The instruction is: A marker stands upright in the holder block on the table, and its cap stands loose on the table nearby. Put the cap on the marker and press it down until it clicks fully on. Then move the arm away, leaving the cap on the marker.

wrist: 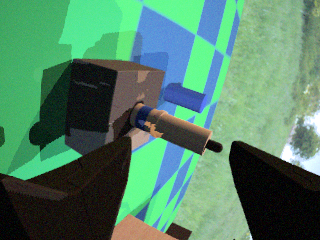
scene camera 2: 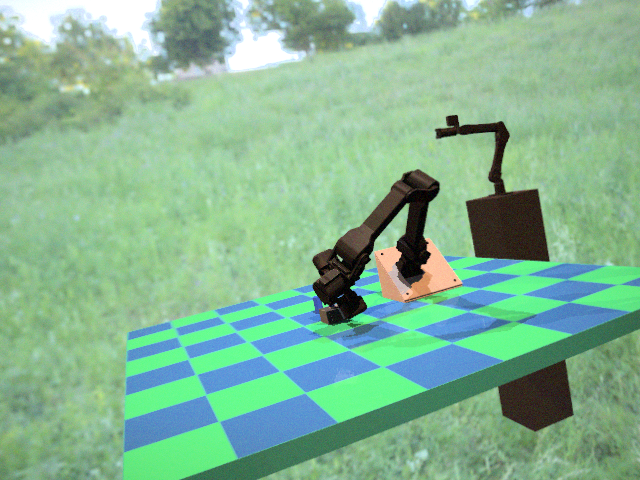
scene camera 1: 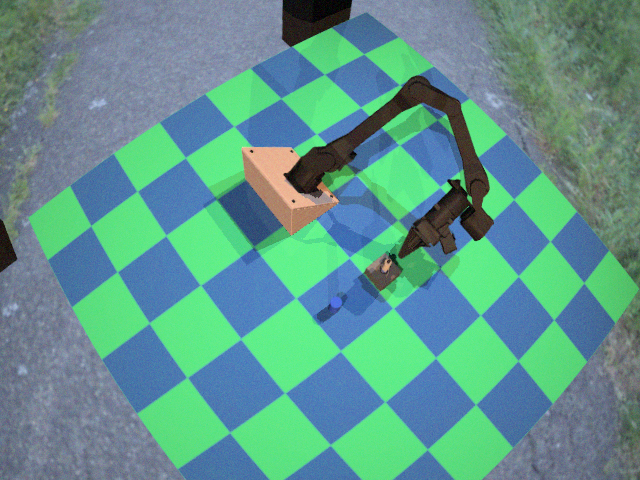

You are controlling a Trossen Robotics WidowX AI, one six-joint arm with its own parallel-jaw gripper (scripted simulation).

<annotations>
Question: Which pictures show my gripper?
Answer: The wrist view, scene camera 2 and scene camera 1: all of them.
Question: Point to a holder block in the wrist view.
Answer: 91,85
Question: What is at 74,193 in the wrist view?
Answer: My gripper.
</annotations>
